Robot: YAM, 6 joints.
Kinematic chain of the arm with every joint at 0, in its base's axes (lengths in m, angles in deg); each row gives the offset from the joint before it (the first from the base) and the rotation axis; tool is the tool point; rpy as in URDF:
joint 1: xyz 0 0 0.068 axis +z
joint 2: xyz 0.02 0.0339 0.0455 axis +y
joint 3: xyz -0.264 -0.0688 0 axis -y
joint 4: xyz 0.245 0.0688 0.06 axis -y
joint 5: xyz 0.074 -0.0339 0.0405 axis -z
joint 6: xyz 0.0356 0 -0.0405 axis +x
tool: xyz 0 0 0 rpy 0 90 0
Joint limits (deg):
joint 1: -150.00..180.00
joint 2: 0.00..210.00
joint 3: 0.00..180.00
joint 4: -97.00..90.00
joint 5: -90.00..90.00
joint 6: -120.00..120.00
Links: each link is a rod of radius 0.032 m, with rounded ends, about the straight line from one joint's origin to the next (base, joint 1, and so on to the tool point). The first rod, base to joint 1, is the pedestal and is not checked.
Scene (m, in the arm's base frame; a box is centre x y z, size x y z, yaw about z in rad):
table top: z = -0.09
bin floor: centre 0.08 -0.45 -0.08 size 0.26 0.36 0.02 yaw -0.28
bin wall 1: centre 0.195 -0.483 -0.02 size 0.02 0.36 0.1 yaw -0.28
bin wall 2: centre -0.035 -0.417 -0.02 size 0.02 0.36 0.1 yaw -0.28
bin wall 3: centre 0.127 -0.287 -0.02 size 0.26 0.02 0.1 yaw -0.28
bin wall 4: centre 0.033 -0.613 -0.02 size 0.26 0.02 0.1 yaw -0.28
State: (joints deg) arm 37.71 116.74 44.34 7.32 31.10 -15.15
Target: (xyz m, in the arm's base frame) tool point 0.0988 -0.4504 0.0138
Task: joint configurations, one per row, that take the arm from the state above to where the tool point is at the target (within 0.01 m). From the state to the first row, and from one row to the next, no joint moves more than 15 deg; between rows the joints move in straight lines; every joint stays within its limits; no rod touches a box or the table.
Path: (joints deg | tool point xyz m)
1: 23.62 117.37 48.24 8.39 31.67 -15.15 | 0.3151 0.1174 0.0494
2: 9.52 118.00 52.14 9.46 32.25 -15.15 | 0.3547 0.0402 0.0608
3: -4.57 118.63 56.04 10.53 32.82 -15.15 | 0.3737 -0.0492 0.0734
4: -18.67 119.27 59.94 11.60 33.39 -15.15 | 0.3683 -0.1451 0.0869
5: -32.76 119.90 63.84 12.67 33.97 -15.15 | 0.3369 -0.2404 0.1015
6: -46.86 120.53 67.74 13.74 34.54 -15.15 | 0.2795 -0.3278 0.1170
7: -60.95 121.16 71.64 14.81 35.11 -15.15 | 0.1987 -0.3999 0.1333
8: -75.05 121.79 75.54 15.88 35.69 -15.15 | 0.0988 -0.4504 0.1504
9: -75.10 131.34 76.73 16.11 34.89 -15.15 | 0.1001 -0.4555 0.0825
10: -75.15 140.89 77.92 16.35 34.10 -15.15 | 0.0988 -0.4504 0.0139

